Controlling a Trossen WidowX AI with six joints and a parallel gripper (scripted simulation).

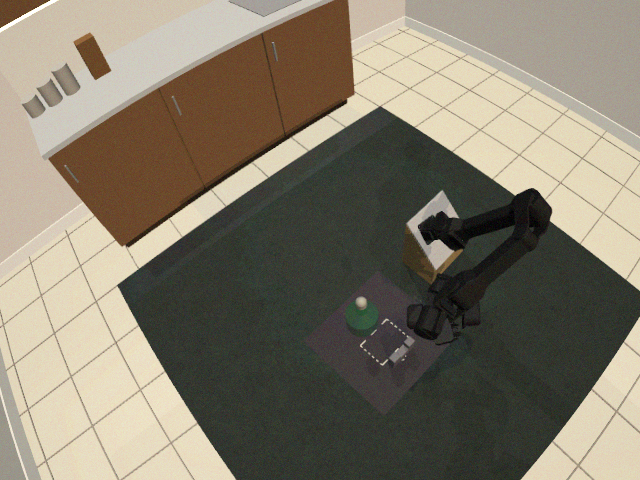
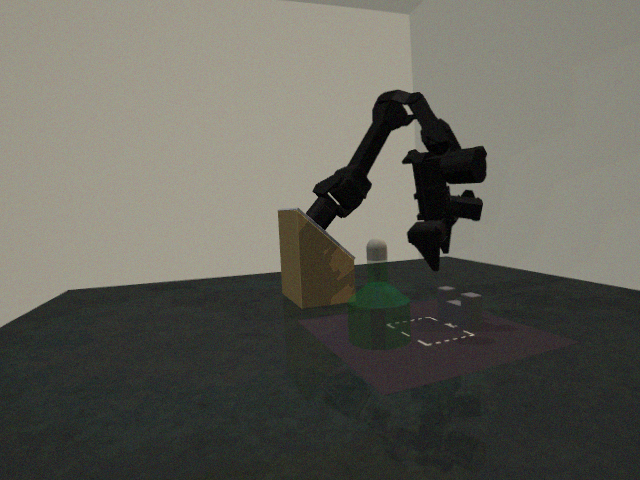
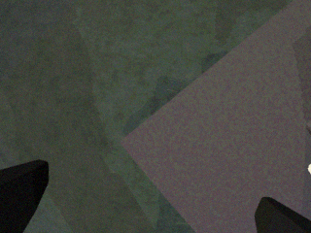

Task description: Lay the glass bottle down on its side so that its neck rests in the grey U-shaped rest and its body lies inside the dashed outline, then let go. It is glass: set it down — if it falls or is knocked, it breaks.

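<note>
My gripper tip is now 200 mm to the left of the green glass bottle and 140 mm short of it. Round my gripper tip: grey mat: 130 mm ahead, 120 mm to the right, 90 mm below.
</note>
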